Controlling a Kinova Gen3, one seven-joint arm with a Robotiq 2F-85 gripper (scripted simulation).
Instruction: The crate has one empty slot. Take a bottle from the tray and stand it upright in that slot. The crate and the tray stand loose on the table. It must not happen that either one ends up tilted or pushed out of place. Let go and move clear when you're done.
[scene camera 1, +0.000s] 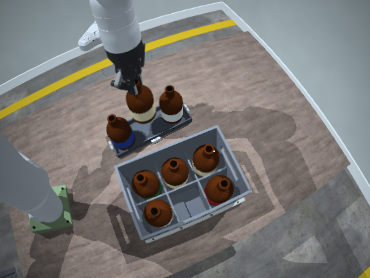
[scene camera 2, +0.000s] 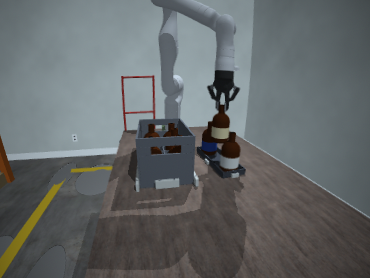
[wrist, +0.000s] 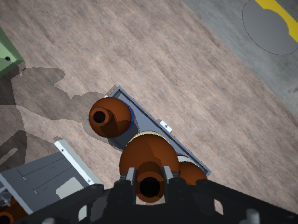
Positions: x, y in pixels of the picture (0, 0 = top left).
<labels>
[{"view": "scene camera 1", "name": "my gripper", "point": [136, 88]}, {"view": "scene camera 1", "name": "blue-label bottle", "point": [120, 132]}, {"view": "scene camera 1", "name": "white-label bottle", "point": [171, 105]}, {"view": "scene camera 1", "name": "brown bottle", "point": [142, 107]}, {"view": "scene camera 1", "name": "dark tray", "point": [144, 133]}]
</labels>
